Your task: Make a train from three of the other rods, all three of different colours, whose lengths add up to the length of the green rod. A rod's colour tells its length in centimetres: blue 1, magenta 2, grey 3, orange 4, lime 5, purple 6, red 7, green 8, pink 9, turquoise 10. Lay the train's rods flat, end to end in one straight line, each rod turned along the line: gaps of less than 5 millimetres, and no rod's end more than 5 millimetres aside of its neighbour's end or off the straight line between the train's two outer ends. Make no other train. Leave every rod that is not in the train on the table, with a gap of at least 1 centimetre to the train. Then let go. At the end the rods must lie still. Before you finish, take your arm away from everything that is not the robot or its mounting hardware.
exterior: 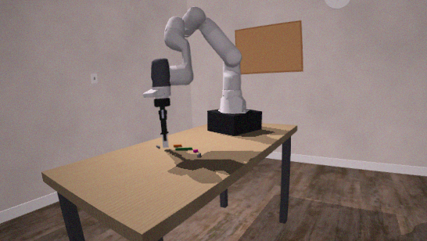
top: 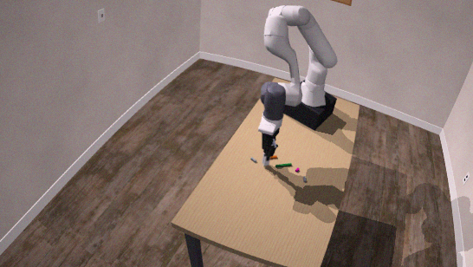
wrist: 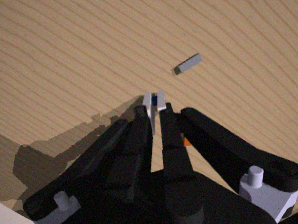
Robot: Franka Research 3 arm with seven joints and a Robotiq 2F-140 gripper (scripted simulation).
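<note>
Right now the blue rod is 30 mm below my hand. The rest, counted from my hand: magenta rod: 160 mm to the left, 40 mm below, 20 mm behind; then green rod: 90 mm to the left, 40 mm below, 30 mm behind; then orange rod: 70 mm behind, 40 mm below, 20 mm to the left.
</note>
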